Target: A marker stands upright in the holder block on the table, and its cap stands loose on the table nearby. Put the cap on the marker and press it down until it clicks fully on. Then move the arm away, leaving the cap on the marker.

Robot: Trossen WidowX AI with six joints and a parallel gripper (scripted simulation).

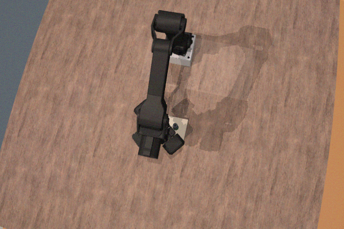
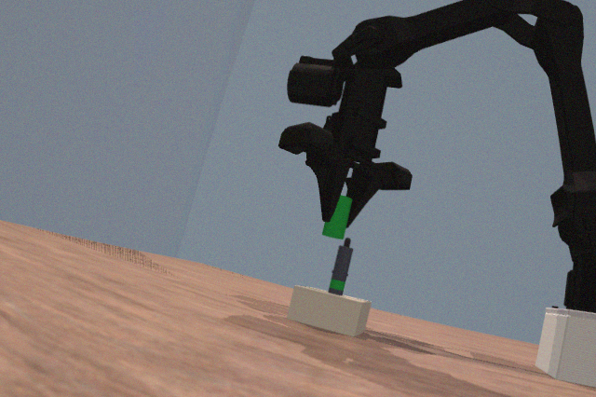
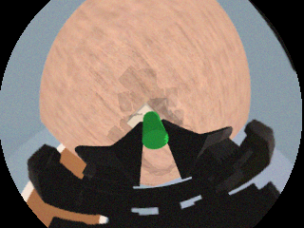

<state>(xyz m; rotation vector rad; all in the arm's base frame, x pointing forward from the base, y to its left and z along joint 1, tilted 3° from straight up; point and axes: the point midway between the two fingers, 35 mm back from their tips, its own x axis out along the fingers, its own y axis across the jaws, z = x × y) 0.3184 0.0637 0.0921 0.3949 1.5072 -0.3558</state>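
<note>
My gripper tip is 4 cm past the cream holder block, 3 cm to the right of it and 10 cm above it. The rest, counted from my gripper tip: green cap (1 cm above).
</note>
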